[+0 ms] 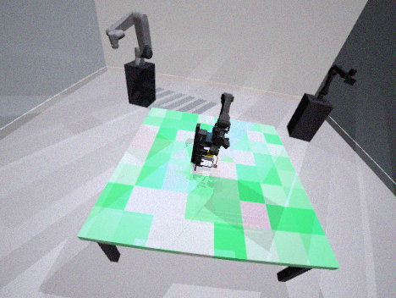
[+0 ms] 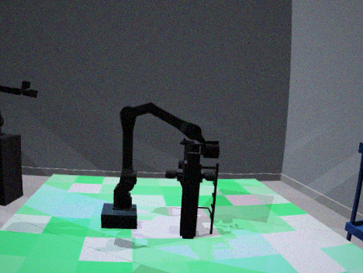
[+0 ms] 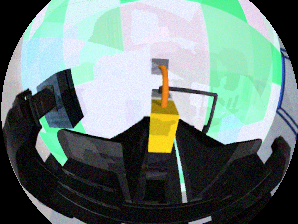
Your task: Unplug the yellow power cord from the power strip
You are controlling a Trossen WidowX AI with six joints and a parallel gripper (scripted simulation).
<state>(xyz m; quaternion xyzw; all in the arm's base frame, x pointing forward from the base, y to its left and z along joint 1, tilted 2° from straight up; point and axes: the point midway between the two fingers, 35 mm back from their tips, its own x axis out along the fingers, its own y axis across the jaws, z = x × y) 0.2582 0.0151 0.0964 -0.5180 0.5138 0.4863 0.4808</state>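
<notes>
My gripper tip is 30 mm to the left of the yellow plug. From my gripper tip the other things lie so: thin black rack 90 mm ahead, 80 mm to the right, 20 mm above.
</notes>
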